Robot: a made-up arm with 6 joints.
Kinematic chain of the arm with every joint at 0, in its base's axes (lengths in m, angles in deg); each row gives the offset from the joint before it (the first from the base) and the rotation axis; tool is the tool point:
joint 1: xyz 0 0 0.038 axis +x
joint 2: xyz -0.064 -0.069 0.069 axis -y
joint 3: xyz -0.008 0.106 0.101 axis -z
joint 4: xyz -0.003 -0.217 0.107 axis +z
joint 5: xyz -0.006 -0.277 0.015 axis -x
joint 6: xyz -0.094 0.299 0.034 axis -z
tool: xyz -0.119 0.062 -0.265
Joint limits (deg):
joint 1: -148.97..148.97
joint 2: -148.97..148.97
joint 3: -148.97..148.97
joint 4: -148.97..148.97
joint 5: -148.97..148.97
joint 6: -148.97..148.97
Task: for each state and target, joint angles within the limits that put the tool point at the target. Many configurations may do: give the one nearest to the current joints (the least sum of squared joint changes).
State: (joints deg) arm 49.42 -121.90 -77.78 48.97 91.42 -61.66
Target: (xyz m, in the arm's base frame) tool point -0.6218 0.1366 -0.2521
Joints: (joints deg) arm 42.82 -140.55 -67.04 44.01 72.78 -58.40
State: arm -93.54 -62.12 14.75 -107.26 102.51 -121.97
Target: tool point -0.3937 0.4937 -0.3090
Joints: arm -109.85 -41.27 29.33 -85.59 114.58 -124.85
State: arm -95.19 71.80 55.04 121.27 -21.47 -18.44
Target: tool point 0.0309 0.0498 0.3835
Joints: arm -106.85 89.12 45.60 135.63 18.26 -18.31
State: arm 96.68 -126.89 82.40 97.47 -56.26 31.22
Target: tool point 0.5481 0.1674 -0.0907
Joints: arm 92.67 -145.59 61.21 107.13 -70.85 29.37
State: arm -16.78 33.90 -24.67 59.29 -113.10 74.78
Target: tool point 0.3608 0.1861 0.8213
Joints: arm -23.78 2.07 -35.41 65.12 -124.45 77.57
